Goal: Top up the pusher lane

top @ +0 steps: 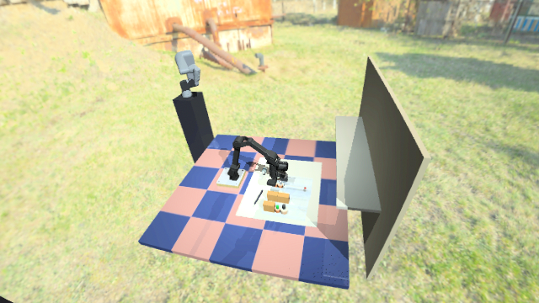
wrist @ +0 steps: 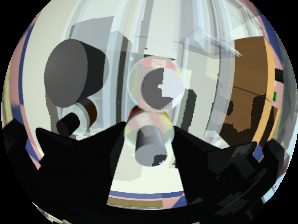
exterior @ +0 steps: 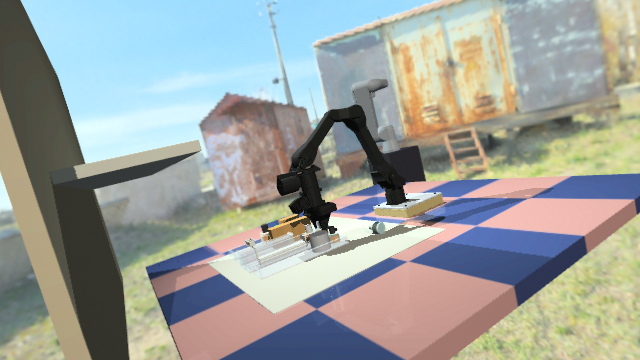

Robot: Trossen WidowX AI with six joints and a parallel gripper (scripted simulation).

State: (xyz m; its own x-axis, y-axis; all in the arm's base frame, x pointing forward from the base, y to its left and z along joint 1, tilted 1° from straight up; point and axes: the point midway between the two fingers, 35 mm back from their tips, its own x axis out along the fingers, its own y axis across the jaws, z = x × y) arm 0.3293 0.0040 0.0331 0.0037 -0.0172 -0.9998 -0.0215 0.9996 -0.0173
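Right now the thin black stick is 9 cm behind my gripper tip, 13 cm to the right of it and 2 cm below it. From my gripper tip the other things lie so: shelf wall (62 cm ahead, 6 cm to the left, 37 cm above); then clear lane tray (15 cm ahead, 2 cm to the right, 1 cm below).
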